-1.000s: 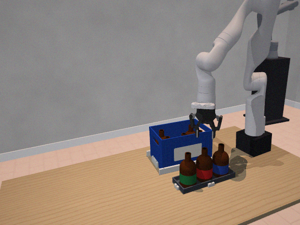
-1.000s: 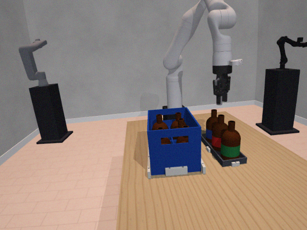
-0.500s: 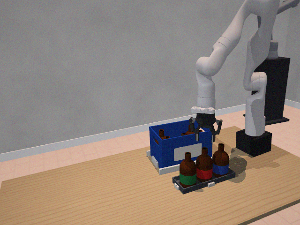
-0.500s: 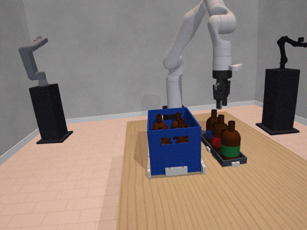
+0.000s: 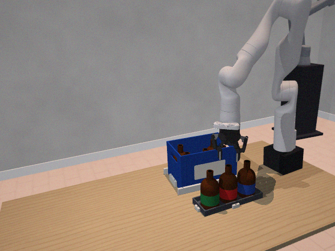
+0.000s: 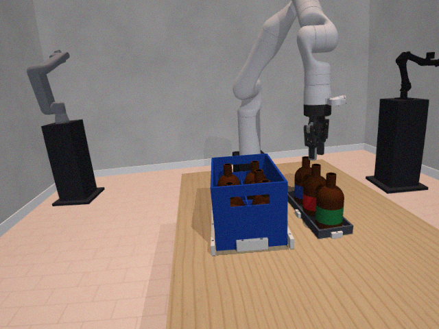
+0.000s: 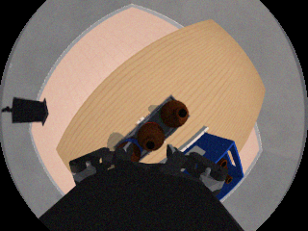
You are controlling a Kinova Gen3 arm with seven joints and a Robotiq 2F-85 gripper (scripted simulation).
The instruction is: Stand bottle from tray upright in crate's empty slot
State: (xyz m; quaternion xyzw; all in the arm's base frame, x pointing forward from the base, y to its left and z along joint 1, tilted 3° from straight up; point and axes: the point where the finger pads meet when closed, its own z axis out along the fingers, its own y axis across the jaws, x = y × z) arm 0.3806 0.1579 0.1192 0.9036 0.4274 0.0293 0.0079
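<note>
Now: the red-banded bottle 11 cm below my hand. Round my hand: dark tray 19 cm below; then blue crate 2 cm ahead, 22 cm to the right, 11 cm below.
</note>
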